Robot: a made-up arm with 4 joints.
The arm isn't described. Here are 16 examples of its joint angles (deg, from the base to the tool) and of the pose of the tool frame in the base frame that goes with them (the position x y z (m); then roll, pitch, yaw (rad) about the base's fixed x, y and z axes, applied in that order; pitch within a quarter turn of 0, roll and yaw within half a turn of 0).
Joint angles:
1: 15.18 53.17 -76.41 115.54
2: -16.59 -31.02 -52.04 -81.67
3: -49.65 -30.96 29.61 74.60
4: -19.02 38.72 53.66 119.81
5: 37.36 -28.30 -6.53 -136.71
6: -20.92 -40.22 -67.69 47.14
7: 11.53 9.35 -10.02 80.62
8: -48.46 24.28 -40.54 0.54
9: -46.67 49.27 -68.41 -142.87
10: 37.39 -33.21 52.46 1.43
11: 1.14 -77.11 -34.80 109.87
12: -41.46 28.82 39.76 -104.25
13: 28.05 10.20 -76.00 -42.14
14: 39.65 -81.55 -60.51 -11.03
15: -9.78 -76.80 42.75 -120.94
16: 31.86 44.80 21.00 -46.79
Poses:
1: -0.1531 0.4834 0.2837 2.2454 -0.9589 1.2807
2: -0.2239 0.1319 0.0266 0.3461 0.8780 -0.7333
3: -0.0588 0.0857 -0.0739 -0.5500 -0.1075 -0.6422
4: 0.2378 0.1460 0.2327 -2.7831 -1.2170 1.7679
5: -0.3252 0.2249 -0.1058 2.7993 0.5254 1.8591
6: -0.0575 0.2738 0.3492 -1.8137 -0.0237 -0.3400
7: 0.0242 0.2135 0.2405 -1.6206 -0.8091 0.6420
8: -0.1090 -0.0185 0.2759 -0.3503 -0.6745 -1.2649
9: 0.1292 0.0591 0.1607 1.4643 -0.3902 -0.7694
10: -0.2425 0.2841 -0.3590 1.0544 0.5058 1.2843
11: -0.2059 0.3227 0.2290 -1.7050 0.5878 0.7720
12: 0.3322 0.1056 -0.0764 1.7546 -0.0704 0.6311
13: -0.1289 0.1251 0.2480 -0.1205 -0.3792 -0.2359
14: -0.1393 0.0858 0.2633 -1.3920 0.8558 -0.0721
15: -0.5426 0.5175 0.0831 -2.4535 0.0696 1.2456
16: 0.3109 0.5234 0.1374 0.6466 -0.3108 1.1127
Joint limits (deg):
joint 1: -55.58..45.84
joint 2: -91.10..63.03
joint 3: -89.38..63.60
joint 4: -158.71..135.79
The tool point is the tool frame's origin. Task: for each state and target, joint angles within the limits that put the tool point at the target. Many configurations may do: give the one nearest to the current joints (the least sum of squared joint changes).
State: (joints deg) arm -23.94 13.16 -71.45 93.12
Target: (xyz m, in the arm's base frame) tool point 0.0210 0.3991 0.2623
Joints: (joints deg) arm -28.07 10.10 -69.08 108.55
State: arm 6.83 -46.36 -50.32 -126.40
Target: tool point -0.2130 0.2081 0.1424
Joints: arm -14.04 -19.83 -89.38 -97.84
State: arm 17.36 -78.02 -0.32 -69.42
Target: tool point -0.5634 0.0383 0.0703
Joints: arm 14.76 -85.62 -10.02 -70.65
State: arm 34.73 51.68 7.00 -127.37
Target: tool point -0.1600 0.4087 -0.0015
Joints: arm 45.84 14.91 -12.46 -158.46
